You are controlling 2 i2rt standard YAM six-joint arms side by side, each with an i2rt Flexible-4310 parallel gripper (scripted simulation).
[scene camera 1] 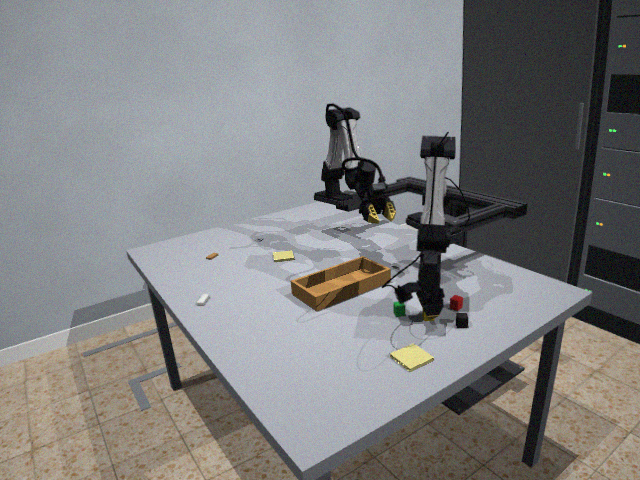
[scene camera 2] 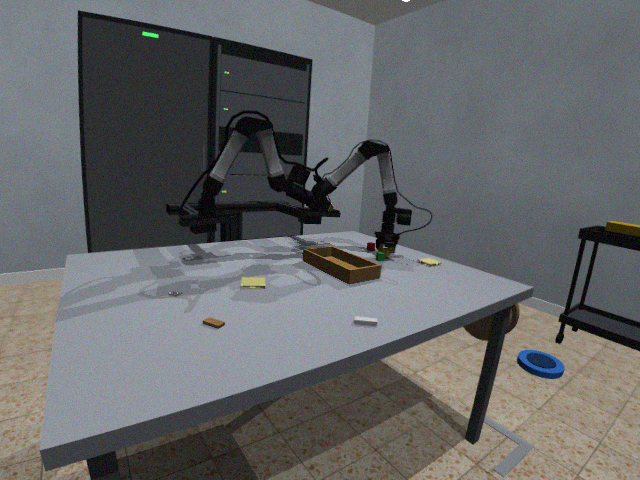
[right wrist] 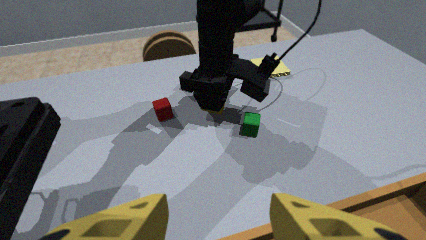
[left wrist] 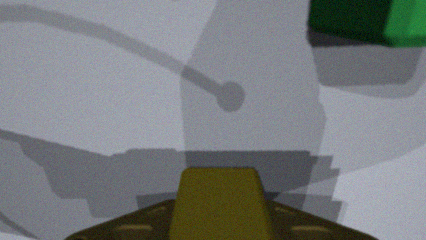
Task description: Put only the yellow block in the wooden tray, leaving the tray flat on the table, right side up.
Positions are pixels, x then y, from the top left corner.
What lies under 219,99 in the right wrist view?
My left gripper.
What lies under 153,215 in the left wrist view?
My left gripper.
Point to a wooden tray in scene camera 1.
324,288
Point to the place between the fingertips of my right gripper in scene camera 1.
385,221
